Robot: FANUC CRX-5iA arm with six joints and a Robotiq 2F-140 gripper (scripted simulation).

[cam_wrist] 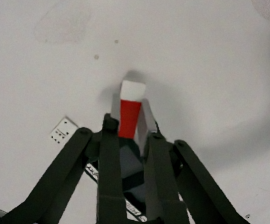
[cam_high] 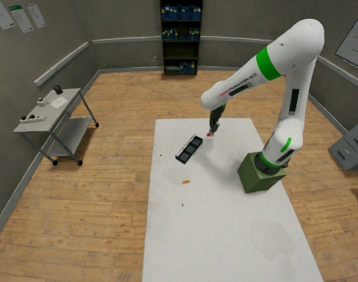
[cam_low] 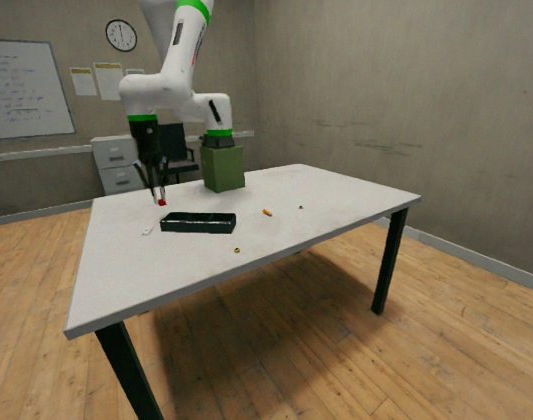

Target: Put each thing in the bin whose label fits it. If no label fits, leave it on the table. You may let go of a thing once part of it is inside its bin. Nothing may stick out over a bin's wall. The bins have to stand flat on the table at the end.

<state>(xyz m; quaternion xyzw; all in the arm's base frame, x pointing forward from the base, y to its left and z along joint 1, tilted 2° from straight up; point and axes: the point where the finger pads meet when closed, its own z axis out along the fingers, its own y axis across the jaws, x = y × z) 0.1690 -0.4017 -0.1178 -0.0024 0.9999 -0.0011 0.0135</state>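
Right now my hand is 28 cm short of the orange object, 31 cm to the right of it and 9 cm above it. Also, from my hand: small white object 8 cm ahead, 9 cm to the right, 9 cm below; black bin tray 19 cm ahead, 6 cm to the left, 7 cm below; red piece 1 cm behind, 3 cm below.
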